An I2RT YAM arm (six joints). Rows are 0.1 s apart.
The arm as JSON. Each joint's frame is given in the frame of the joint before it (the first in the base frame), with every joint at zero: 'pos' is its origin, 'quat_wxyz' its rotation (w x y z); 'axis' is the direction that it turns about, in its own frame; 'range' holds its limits. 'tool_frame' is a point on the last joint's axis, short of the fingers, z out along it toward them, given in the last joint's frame.
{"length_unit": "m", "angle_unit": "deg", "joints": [
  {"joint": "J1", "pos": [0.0, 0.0, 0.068], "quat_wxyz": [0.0, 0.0, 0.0, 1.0], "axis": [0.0, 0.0, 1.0], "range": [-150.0, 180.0]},
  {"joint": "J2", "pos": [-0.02, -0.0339, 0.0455], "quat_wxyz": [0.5, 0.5, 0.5, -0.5], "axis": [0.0, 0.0, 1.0], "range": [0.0, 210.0]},
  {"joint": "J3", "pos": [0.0, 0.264, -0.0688], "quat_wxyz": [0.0, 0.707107, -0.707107, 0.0], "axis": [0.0, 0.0, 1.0], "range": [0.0, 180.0]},
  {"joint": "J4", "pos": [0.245, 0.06, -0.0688], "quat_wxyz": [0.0, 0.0, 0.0, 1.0], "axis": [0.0, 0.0, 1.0], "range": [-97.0, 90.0]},
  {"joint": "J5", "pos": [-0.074, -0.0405, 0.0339], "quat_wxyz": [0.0, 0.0, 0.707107, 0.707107], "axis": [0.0, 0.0, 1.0], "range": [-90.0, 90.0]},
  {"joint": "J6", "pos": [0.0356, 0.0, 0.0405], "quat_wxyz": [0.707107, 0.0, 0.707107, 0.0], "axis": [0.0, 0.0, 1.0], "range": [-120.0, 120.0]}
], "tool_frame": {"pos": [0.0, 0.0, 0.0], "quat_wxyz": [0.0, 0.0, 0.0, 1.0]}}
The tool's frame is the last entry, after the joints.
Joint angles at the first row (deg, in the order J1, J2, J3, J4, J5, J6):
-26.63 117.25 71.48 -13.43 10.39 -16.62
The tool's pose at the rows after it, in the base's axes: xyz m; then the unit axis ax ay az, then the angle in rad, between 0 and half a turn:
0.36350, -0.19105, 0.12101, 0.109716, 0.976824, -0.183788, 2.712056
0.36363, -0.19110, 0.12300, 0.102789, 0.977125, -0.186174, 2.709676
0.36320, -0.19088, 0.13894, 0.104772, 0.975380, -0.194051, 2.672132
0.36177, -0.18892, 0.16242, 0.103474, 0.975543, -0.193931, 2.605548
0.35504, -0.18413, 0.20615, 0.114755, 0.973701, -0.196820, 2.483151
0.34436, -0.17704, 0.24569, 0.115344, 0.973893, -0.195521, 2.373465
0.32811, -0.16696, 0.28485, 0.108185, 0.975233, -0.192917, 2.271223
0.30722, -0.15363, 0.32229, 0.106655, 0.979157, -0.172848, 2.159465
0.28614, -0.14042, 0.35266, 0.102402, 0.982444, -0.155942, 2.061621
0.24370, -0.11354, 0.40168, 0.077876, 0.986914, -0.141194, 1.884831
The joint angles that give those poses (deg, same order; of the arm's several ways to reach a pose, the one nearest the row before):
-26.83 117.23 71.48 -13.43 10.39 -16.88
-26.83 116.97 71.53 -13.43 10.37 -17.72
-26.83 114.67 71.59 -13.45 10.37 -17.69
-26.81 111.20 71.59 -13.45 8.82 -17.65
-26.81 104.64 71.59 -13.56 6.81 -16.08
-26.81 98.46 71.59 -14.09 4.36 -15.29
-26.81 91.85 71.59 -15.44 1.67 -15.00
-26.81 84.99 71.59 -17.21 -2.31 -13.06
-26.76 79.00 71.59 -18.55 -5.61 -11.35
-26.35 68.49 71.77 -19.99 -10.39 -9.58

